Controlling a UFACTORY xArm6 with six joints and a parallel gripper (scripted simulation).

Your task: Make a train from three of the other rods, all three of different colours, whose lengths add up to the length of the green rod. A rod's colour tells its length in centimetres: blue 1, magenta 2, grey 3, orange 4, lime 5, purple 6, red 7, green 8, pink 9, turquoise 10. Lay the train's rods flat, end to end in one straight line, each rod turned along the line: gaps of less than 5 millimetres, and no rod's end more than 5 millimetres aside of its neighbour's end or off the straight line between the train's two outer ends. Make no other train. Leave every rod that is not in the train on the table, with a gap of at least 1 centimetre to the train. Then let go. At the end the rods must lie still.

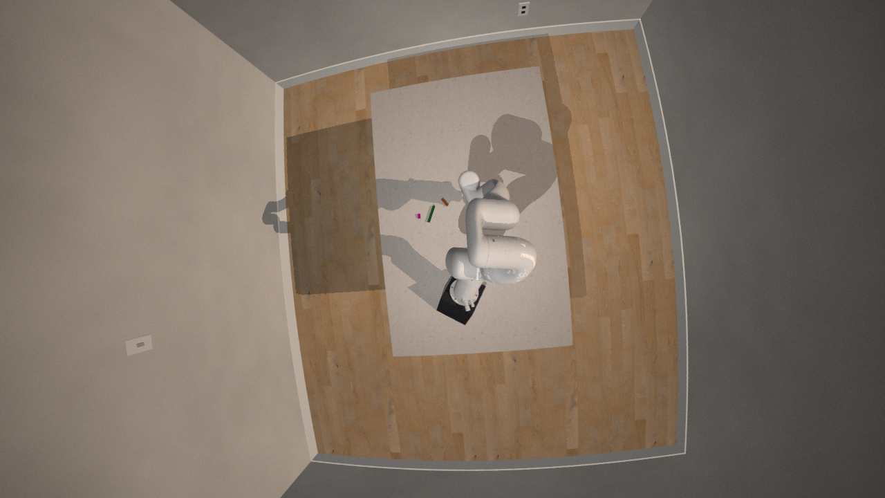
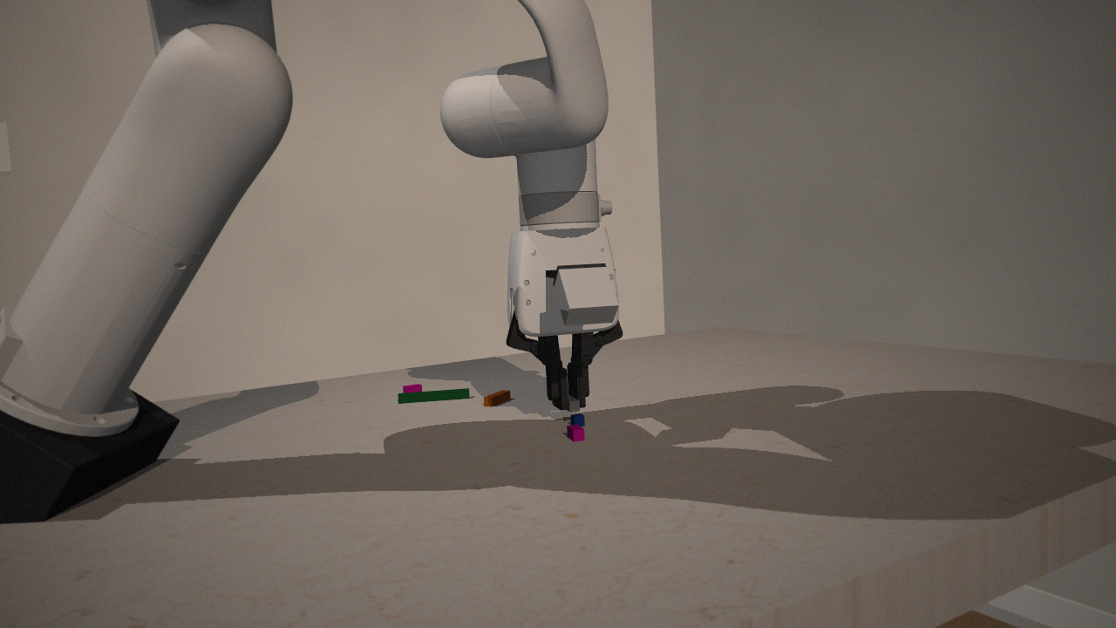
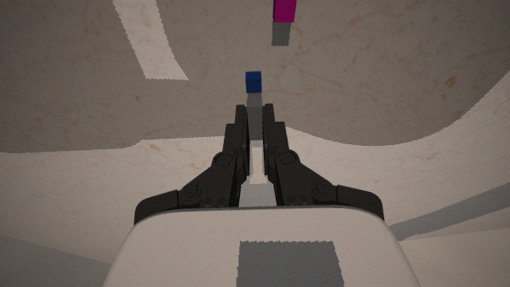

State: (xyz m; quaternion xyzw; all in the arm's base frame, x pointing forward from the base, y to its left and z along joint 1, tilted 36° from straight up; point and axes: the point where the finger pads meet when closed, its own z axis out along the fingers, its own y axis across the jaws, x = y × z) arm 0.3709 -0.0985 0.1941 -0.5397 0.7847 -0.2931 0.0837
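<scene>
My hand is 3 cm above the blue rod, 2 cm to the left of it and 1 cm past it. The rest, counted from my hand: green rod (21 cm to the left, 3 cm below, 1 cm behind); then grey rod (2 cm below); then orange rod (13 cm to the left, 3 cm below, 2 cm ahead).
</scene>
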